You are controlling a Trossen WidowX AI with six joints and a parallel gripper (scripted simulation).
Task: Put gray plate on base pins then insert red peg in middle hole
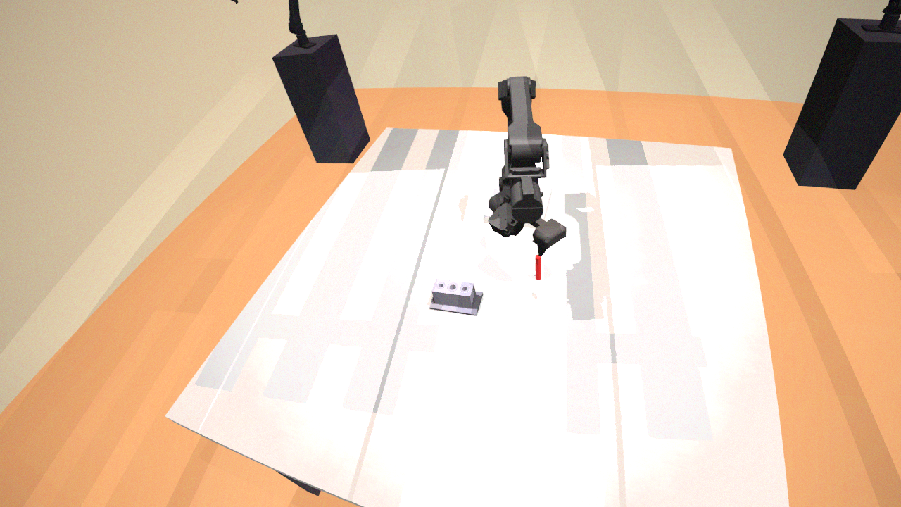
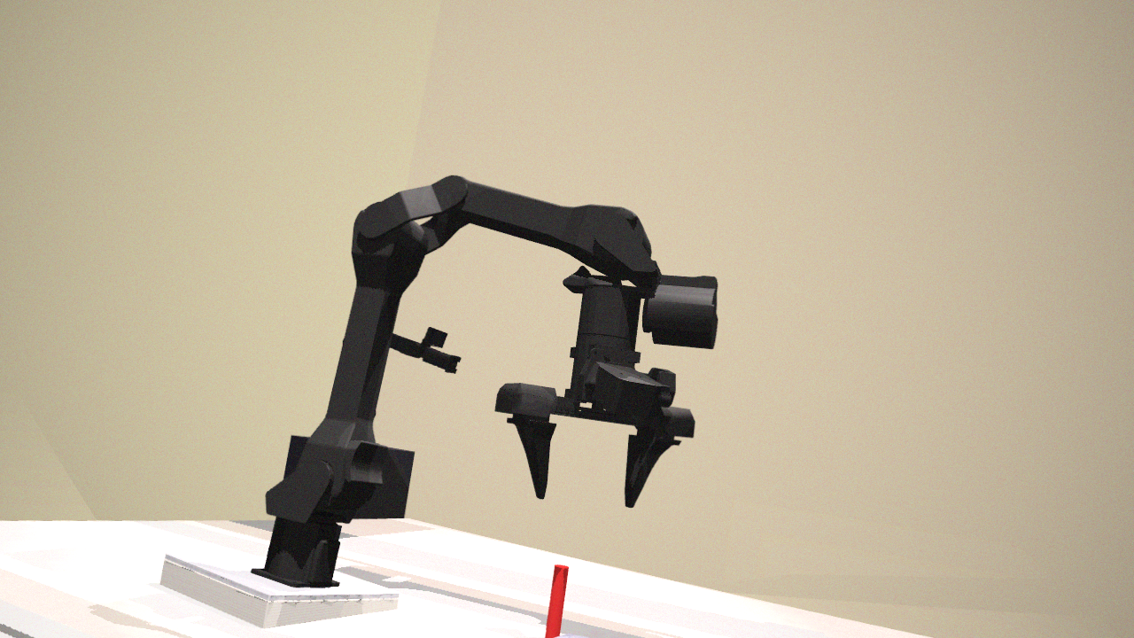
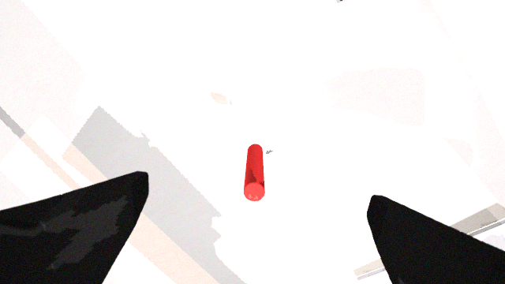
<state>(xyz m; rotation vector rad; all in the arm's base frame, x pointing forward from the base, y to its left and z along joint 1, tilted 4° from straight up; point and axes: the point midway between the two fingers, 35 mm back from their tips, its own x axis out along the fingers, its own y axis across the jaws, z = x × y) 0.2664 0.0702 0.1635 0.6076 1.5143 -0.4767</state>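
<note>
My gripper tip is 3 cm past the red peg, 2 cm to the right of it and 11 cm above it. Round my gripper tip: base 8 cm ahead, 17 cm to the right, 14 cm below; gray plate 8 cm ahead, 17 cm to the right, 10 cm below.
</note>
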